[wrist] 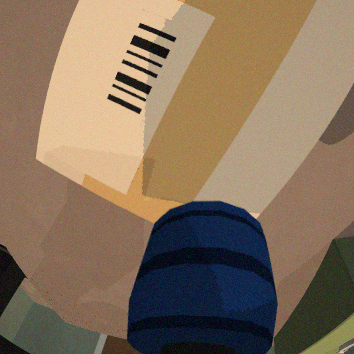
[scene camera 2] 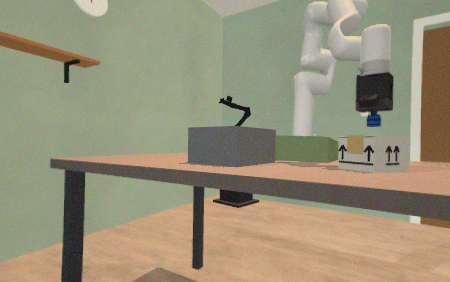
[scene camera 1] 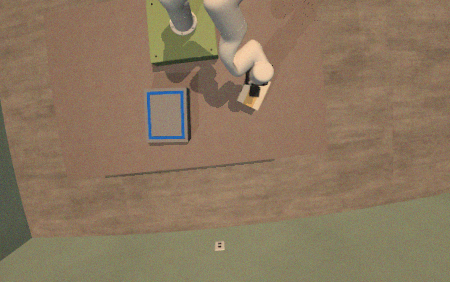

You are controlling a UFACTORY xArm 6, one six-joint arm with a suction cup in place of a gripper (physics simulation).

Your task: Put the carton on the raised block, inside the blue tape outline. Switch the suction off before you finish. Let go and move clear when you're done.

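Seen in the pictures: end effector, tool point: (wrist: 206,248) (scene camera 2: 373,126); arm's base, origin of the base link: (scene camera 2: 302,139) (scene camera 1: 183,22).
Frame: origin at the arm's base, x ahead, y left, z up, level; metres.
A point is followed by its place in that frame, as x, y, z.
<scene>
The white carton (scene camera 1: 261,100) @(0.335, 0.389, 0.006) (scene camera 2: 357,156) @(0.368, 0.332, -0.050) (wrist: 100,115) @(0.270, 0.388, 0.007), with tan tape, a barcode and printed arrows, sits upright on the table, turned at an angle. My gripper, a blue suction cup (scene camera 2: 373,121) (wrist: 202,280), hangs a little above the carton's top with a visible gap and holds nothing. In scene camera 1 the cup is hidden under the wrist. The grey raised block (scene camera 1: 165,116) @(0.441, -0.048, 0.031) (scene camera 2: 230,147) @(0.554, 0.040, -0.032) stands apart from the carton, to its left in both scene views. The blue tape outline (scene camera 1: 166,137) @(0.539, -0.039, 0.031) runs around its top, with no carton inside.
The green base block (scene camera 1: 157,30) @(0.043, -0.119, 0.005) (scene camera 2: 306,149) @(0.158, 0.092, -0.041) under the arm stands behind the grey block and the carton in scene camera 2. A black jointed object (scene camera 2: 243,111) shows behind the grey block. The table's front edge (scene camera 2: 270,185) @(0.672, 0.254, -0.104) is near the carton. A wooden shelf (scene camera 2: 45,48) is on the left wall.
</scene>
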